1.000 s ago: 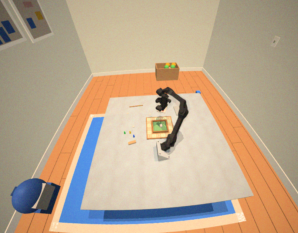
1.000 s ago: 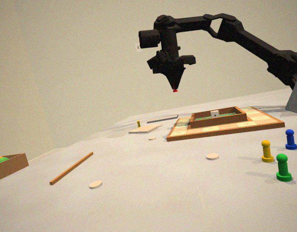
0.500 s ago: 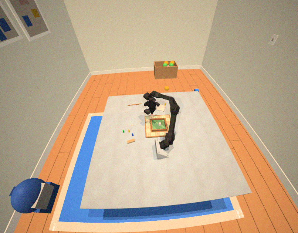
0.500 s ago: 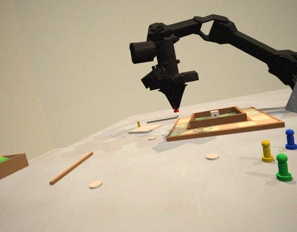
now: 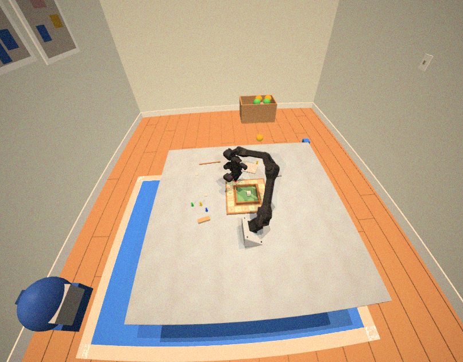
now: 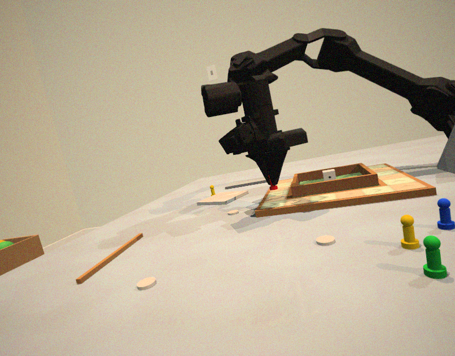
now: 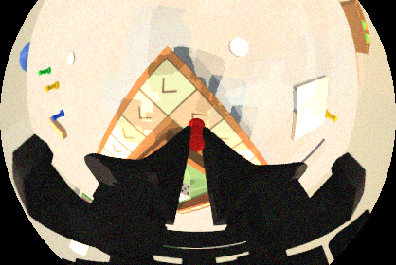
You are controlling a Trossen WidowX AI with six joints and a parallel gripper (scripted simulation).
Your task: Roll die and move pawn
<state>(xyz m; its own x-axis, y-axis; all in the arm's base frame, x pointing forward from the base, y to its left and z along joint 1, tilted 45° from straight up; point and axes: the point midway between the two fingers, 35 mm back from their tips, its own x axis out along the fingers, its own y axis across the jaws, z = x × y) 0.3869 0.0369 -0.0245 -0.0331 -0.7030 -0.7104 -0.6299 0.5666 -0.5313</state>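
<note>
The white die lies 120 mm behind my gripper tip, 70 mm to the right of it and 20 mm below it. The rest, counted from my gripper tip: red pawn: 10 mm above; then blue pawn: 200 mm behind, 220 mm to the left, 30 mm below; then flat card: 150 mm ahead, 140 mm to the right, 40 mm below.
</note>
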